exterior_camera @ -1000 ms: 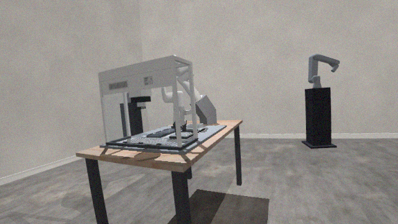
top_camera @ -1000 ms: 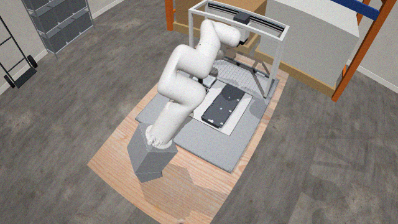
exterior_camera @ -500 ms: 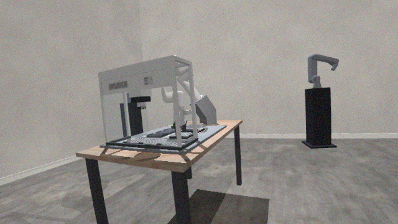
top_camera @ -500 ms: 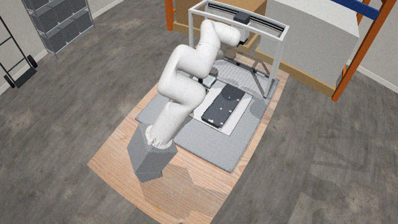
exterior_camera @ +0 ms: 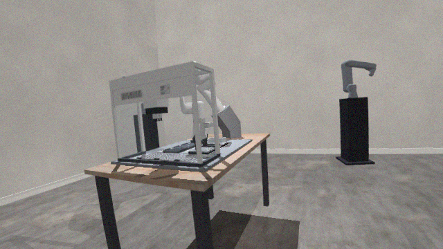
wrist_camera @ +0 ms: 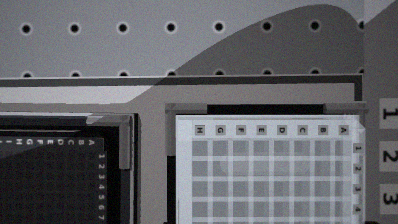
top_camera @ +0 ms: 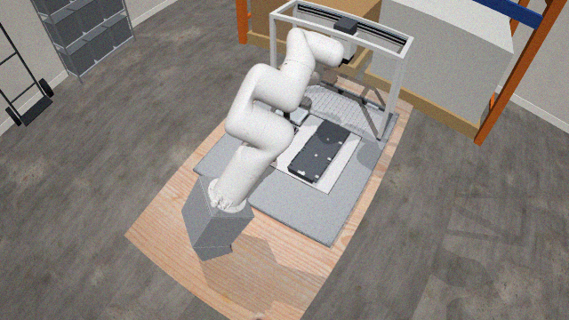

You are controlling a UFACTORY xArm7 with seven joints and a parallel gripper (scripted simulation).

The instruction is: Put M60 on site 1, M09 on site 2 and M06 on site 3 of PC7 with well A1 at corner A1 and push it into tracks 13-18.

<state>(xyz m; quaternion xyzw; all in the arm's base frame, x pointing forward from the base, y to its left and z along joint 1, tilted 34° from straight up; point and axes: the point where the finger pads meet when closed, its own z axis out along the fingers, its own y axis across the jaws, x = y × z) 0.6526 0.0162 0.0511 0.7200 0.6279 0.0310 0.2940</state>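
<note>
Right now my hand is 10 mm above the clear plate. From my hand the other things lie so: white apron: 140 mm behind, 100 mm to the right, 30 mm below; 96-well plate M06: 210 mm behind, 50 mm to the left; deep-well block M09: 110 mm behind, 20 mm to the left, 10 mm below.
</note>
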